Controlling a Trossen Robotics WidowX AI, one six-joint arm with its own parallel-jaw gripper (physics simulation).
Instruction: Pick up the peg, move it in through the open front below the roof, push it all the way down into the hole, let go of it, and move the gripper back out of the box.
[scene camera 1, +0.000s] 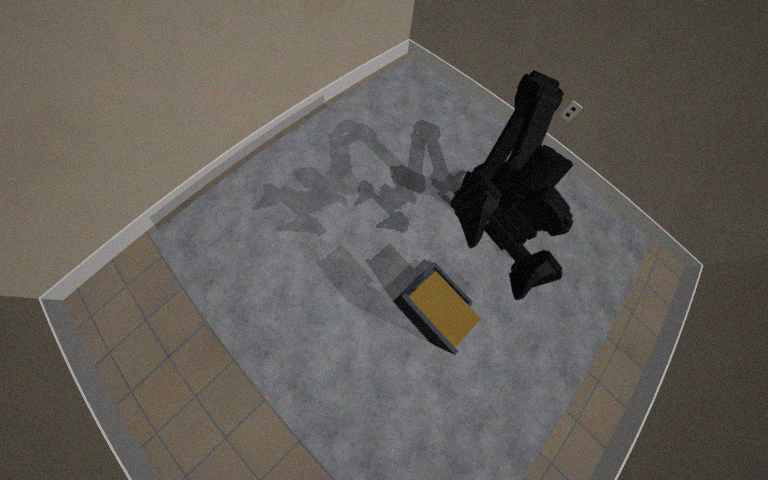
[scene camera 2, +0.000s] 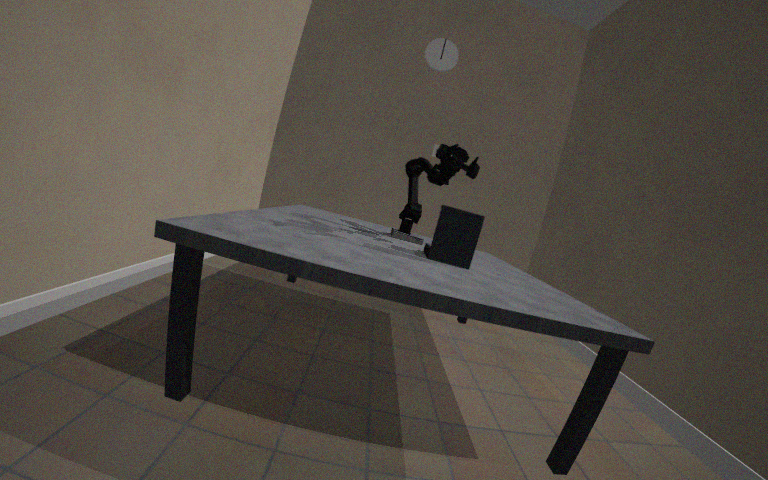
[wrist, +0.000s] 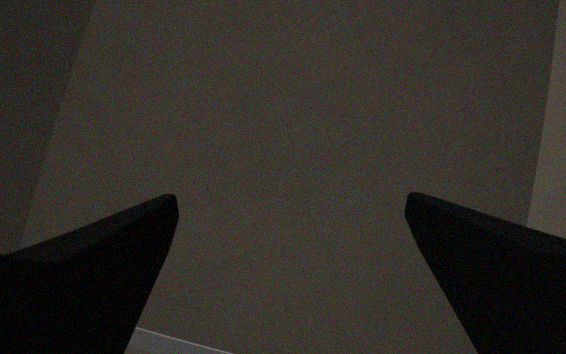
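Seen in the pictures: gripper, fingertip midpoint: (scene camera 1: 496, 273) (scene camera 2: 468, 151) (wrist: 293, 204); arm's base at its link origin: (scene camera 2: 404, 232).
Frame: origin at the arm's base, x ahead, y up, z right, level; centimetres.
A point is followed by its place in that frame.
Observation:
The box stands on the table, with its yellow roof (scene camera 1: 444, 308) @[x 35.0, y 16.9, z -19.5 cm] on top in scene camera 1. In scene camera 2 the box's dark outer wall (scene camera 2: 457, 237) @[x 39.9, y 7.0, z -20.3 cm] faces the camera. My gripper (scene camera 1: 495, 271) @[x 33.0, y 39.4, z -16.5 cm] (wrist: 293, 204) @[x 33.0, y 39.4, z -16.5 cm] is open, its two black fingers wide apart with nothing between them. It is outside the box, raised well above the table and higher than the roof, as scene camera 2 shows. The wrist view looks past the fingers at a room wall. The peg and the hole are hidden under the roof or behind the walls in the scene views, and do not show in the wrist view.
The grey table (scene camera 1: 396, 407) @[x 57.2, y -3.3, z -35.0 cm] (scene camera 2: 283, 243) @[x 79.0, y -3.3, z 25.9 cm] carries the box and the arm (scene camera 2: 413, 189) @[x -1.8, y 21.9, z 1.2 cm]. The arm's base stands behind the box in scene camera 2. Arm and box cast shadows on the table top. Room walls rise behind, with an outlet (scene camera 1: 572, 110) and a clock (scene camera 2: 441, 54).

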